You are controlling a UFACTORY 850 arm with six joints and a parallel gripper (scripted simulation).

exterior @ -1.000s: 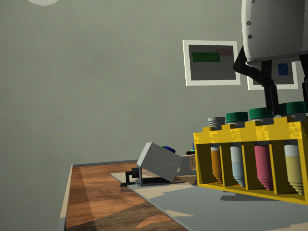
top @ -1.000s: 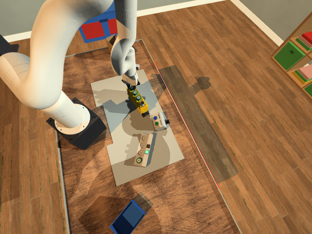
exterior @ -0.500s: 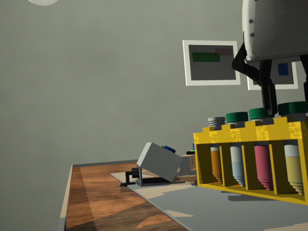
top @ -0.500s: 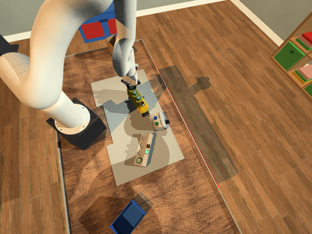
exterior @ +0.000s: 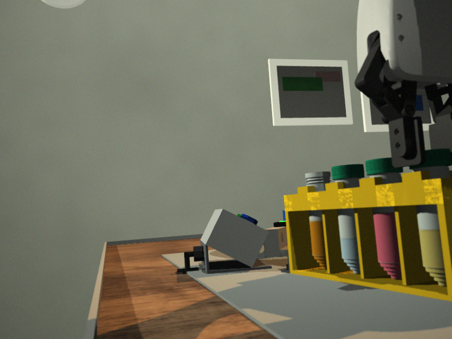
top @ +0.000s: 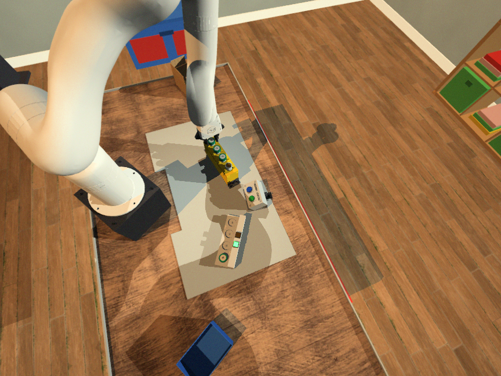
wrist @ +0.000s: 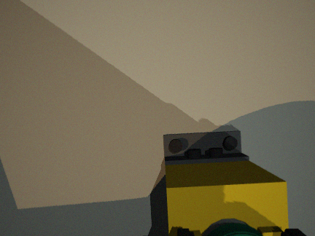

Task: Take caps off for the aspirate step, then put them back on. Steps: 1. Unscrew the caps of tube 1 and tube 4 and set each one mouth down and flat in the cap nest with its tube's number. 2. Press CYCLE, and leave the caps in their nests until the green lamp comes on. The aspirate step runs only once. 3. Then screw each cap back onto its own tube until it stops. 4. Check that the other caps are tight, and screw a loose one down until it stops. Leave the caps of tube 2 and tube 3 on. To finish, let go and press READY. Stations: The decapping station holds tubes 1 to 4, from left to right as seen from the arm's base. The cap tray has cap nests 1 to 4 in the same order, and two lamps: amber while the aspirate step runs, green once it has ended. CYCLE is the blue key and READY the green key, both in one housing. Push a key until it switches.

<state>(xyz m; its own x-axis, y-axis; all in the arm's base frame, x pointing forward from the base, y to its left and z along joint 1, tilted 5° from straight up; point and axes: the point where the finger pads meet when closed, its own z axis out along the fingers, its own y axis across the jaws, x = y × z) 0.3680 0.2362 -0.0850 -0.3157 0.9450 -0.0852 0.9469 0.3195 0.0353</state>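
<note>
The green cap lies 3 cm behind my hand, 52 cm to the right of it and 12 cm below it. Round my hand: blue cycle key (13 cm ahead, 25 cm to the right, 6 cm below); grey key housing (15 cm ahead, 27 cm to the right, 8 cm below); green key (13 cm ahead, 30 cm to the right, 6 cm below).
</note>
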